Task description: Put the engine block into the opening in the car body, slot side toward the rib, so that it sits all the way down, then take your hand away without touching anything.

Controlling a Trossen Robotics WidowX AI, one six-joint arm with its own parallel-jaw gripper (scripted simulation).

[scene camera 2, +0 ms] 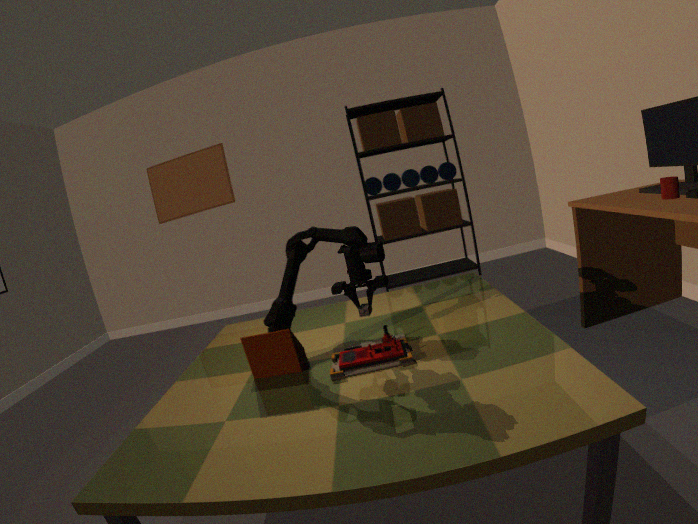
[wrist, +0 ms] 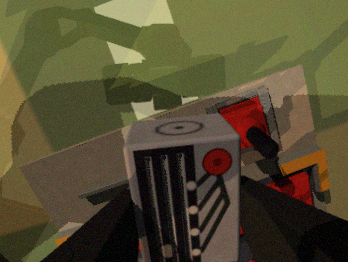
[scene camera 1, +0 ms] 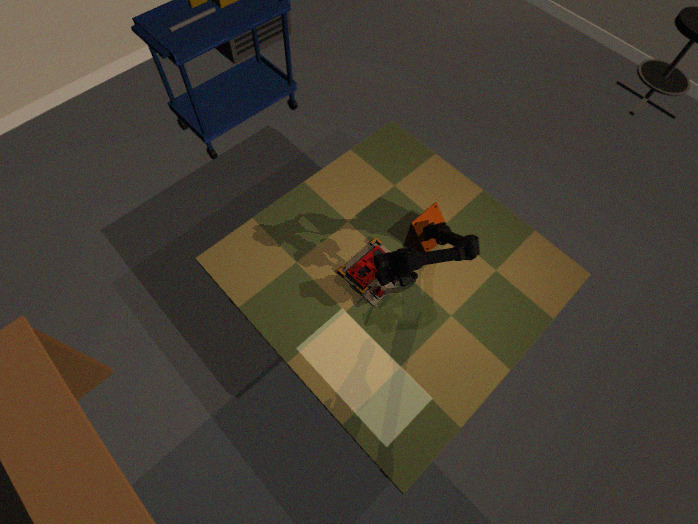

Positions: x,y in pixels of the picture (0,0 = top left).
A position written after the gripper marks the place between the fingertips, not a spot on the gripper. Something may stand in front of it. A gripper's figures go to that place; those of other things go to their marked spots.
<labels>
The gripper [wrist: 185,194] is 0.10 m from the lens. A pale base plate [wrist: 283,96] is 0.23 m from the lens.
</labels>
